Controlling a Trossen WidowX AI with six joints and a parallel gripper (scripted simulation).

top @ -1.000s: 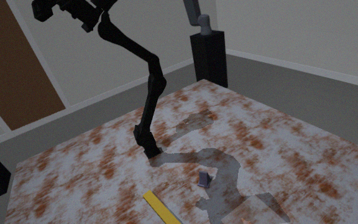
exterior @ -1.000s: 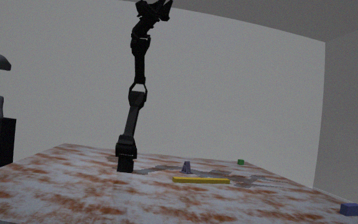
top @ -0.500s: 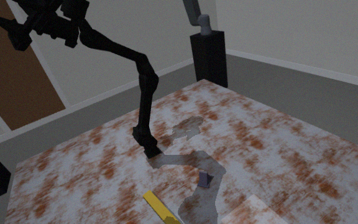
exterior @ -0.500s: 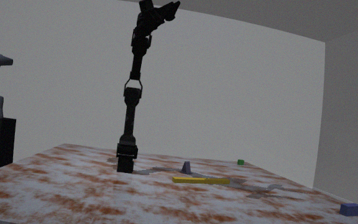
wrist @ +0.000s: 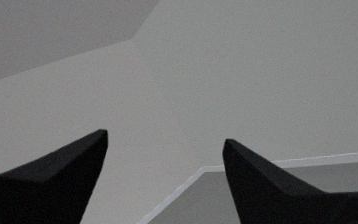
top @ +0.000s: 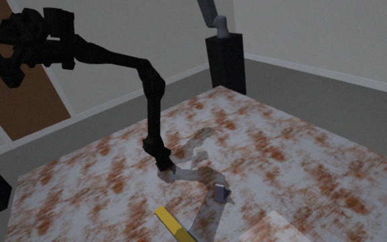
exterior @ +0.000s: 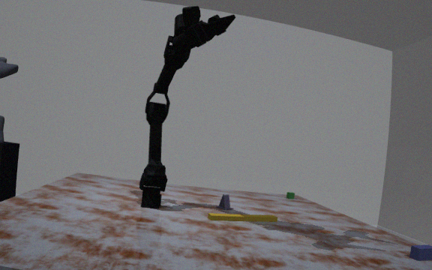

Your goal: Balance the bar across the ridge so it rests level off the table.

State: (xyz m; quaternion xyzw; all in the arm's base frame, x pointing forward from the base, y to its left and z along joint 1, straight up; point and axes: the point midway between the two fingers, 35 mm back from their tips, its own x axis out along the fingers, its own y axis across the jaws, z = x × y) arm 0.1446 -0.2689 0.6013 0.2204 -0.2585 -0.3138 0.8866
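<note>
My gripper tip is 160 mm short of the bar, 200 mm to the right of it and 600 mm above it. Also, from my gripper tip: blue block (570 mm ahead, 210 mm to the right, 600 mm below); then green cube (570 mm ahead, 790 mm to the left, 600 mm below).
</note>
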